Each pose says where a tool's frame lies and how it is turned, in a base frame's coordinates. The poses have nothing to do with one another.
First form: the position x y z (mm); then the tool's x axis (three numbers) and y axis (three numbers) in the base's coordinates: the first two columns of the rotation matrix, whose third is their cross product.
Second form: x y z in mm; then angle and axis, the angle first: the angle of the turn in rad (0 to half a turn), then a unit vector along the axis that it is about. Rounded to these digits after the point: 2 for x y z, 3 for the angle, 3 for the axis.
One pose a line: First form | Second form
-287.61 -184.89 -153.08 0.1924 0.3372 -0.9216 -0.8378 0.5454 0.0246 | -287.61 -184.89 -153.08 1.508 -0.372 0.718 0.589
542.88 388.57 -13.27 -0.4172 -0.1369 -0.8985 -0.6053 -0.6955 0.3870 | 542.88 388.57 -13.27 2.833 -0.524 0.363 0.771
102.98 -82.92 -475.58 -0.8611 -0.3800 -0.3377 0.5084 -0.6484 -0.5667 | 102.98 -82.92 -475.58 2.645 0.098 0.350 -0.932
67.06 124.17 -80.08 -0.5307 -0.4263 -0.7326 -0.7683 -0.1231 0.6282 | 67.06 124.17 -80.08 2.851 -0.467 0.653 0.596
